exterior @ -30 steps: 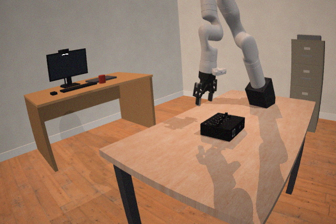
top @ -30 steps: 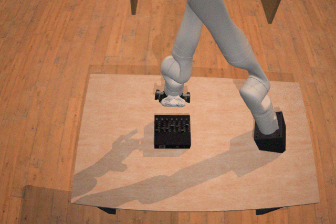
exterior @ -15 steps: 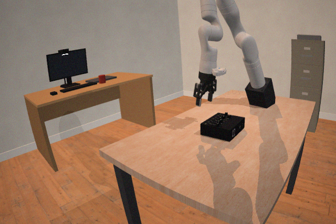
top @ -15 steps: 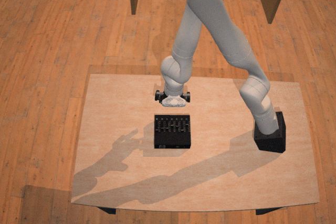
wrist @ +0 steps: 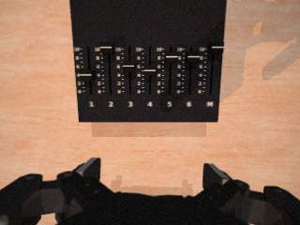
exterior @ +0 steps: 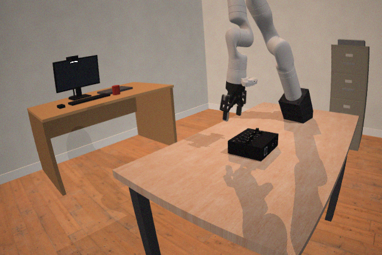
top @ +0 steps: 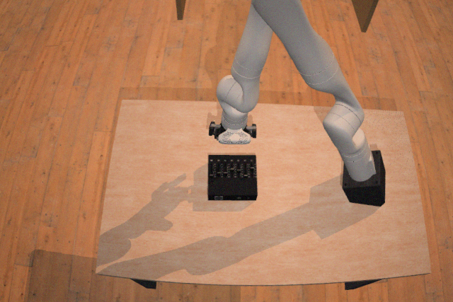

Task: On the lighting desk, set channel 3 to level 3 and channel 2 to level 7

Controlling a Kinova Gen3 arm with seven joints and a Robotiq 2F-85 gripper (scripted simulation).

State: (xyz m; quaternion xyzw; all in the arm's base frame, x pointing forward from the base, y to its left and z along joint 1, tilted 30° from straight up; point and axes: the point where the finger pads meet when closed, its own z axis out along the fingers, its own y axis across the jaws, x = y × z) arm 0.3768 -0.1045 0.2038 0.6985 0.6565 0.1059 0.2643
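My hand is 50 mm past the channel 2 fader cap, 110 mm to the right of it and 60 mm above it. The rest, counted from my hand: channel 3 fader cap 20 mm behind, 90 mm to the left, 60 mm below.
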